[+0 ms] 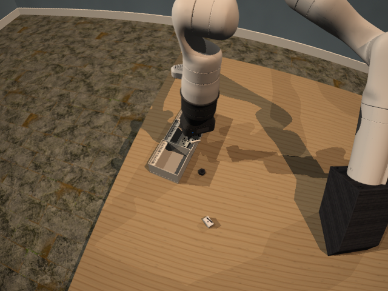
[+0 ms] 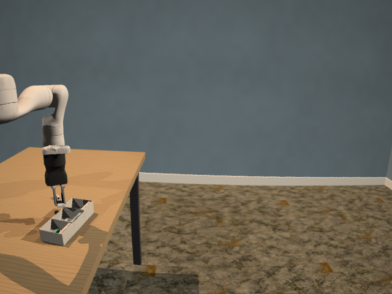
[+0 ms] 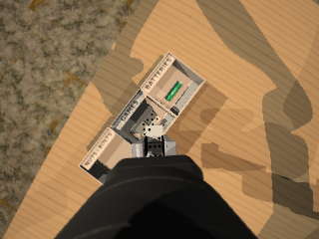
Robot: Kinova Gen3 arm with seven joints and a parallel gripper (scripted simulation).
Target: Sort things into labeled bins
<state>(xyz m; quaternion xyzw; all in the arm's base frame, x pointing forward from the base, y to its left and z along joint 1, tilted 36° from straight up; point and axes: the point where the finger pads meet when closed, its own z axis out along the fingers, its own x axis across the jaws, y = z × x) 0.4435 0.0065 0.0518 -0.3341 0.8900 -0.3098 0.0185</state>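
The grey bin row is 30 mm ahead of my hand, 10 mm to the right of it and 60 mm below it. Also, from my hand: green battery: 20 mm ahead, 100 mm to the right, 70 mm below; then black nut: 50 mm behind, 60 mm to the left, 80 mm below.
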